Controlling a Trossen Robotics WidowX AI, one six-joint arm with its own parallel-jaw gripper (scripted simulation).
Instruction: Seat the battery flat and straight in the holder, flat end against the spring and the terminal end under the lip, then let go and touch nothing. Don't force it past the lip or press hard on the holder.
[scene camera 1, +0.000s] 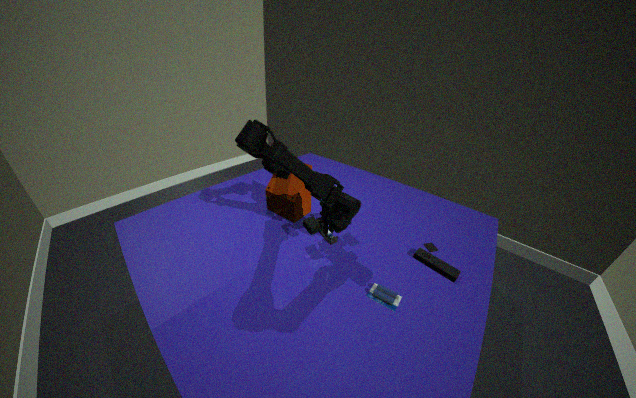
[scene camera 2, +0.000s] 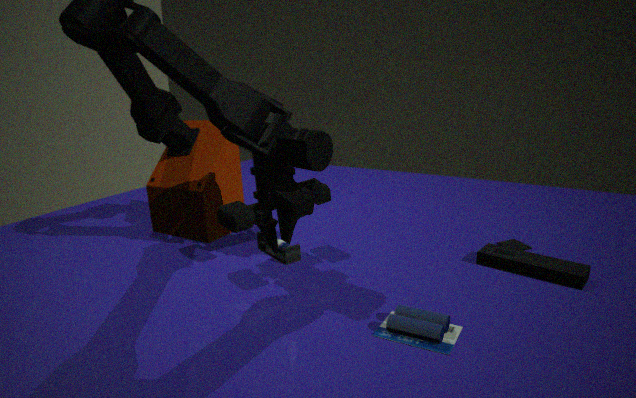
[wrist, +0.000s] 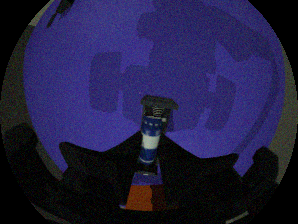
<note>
In view: my gripper (scene camera 2: 280, 250) and a battery (wrist: 151, 128).
My gripper shows as well in scene camera 1 (scene camera 1: 328, 235) and in the wrist view (wrist: 149, 134).
</note>
